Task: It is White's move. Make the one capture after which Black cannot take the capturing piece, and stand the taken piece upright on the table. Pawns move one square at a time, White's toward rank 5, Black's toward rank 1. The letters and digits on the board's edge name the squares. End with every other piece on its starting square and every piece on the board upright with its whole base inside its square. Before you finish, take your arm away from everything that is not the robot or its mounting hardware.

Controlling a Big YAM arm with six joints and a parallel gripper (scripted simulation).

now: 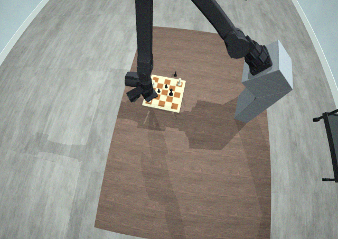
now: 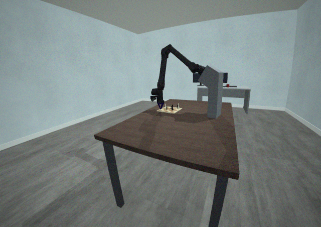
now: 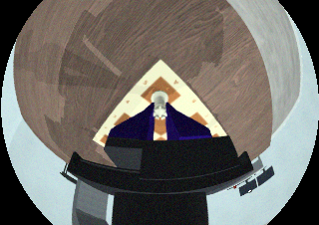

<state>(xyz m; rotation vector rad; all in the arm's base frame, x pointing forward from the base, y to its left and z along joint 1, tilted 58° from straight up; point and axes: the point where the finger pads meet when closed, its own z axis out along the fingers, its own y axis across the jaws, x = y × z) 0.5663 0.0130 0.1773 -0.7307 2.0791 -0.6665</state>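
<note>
The chessboard is 9 cm behind my hand, 5 cm to the right of it and 3 cm below it.
</note>
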